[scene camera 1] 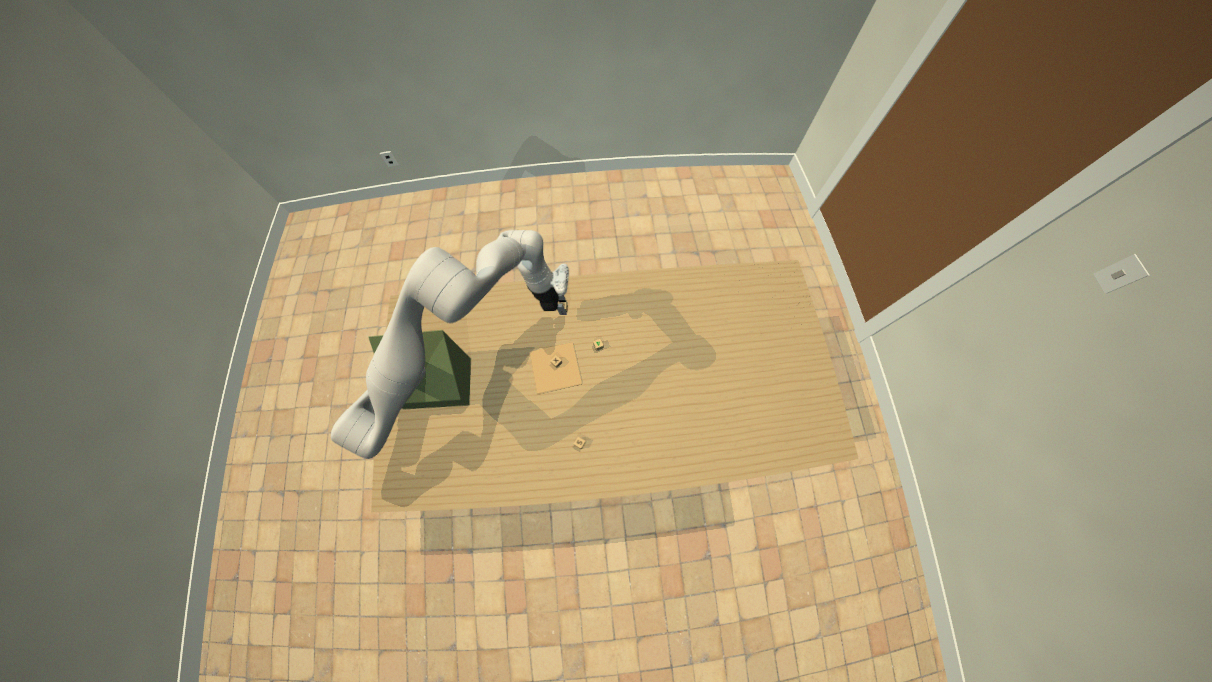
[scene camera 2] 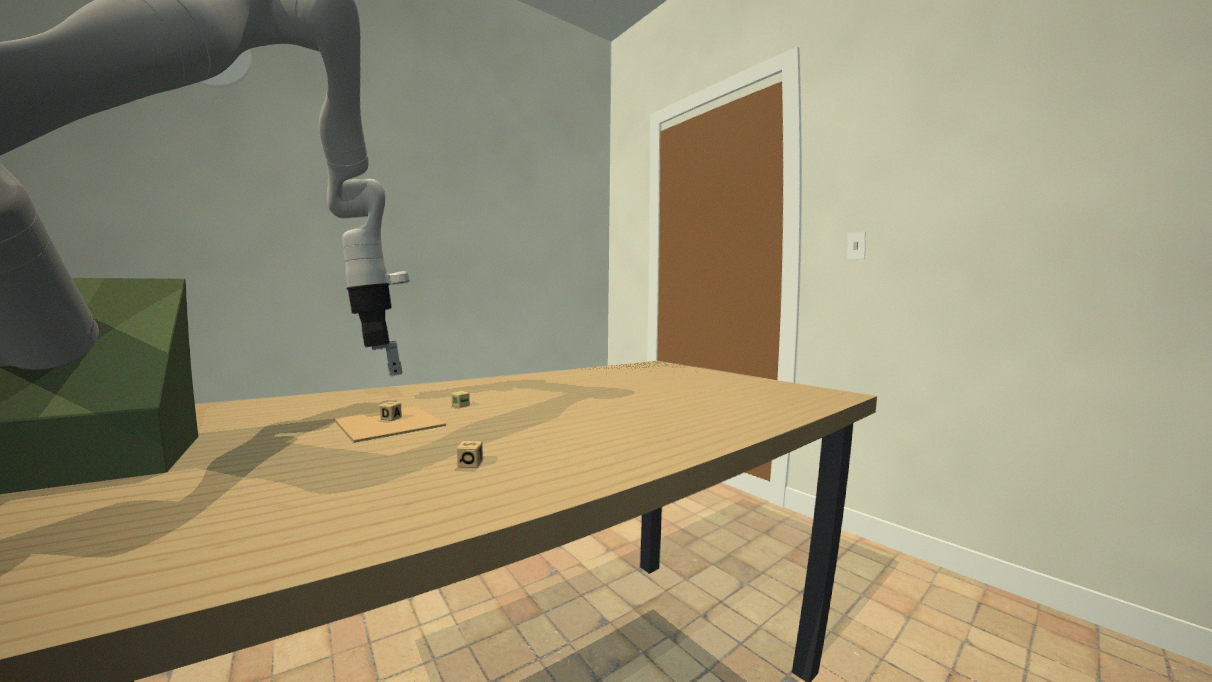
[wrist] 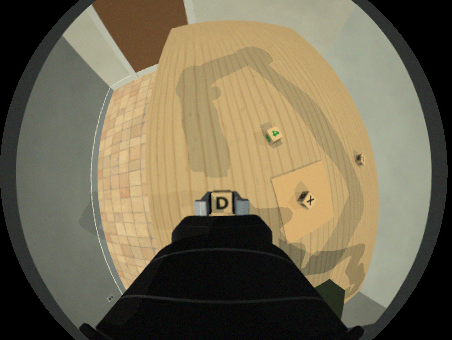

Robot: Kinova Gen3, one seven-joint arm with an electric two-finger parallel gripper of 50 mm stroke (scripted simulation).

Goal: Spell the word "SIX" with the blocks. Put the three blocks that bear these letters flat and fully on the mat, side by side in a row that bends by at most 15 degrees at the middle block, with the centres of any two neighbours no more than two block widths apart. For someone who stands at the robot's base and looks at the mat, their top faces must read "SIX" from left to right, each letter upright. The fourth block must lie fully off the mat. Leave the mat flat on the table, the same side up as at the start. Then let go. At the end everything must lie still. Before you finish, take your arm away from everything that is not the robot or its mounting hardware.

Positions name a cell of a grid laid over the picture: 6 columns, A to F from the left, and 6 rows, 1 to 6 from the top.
Labels:
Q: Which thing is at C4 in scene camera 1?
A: A tan mat.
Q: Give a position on a tan mat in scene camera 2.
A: B4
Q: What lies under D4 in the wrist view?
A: A tan mat.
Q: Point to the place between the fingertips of my gripper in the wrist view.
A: C4

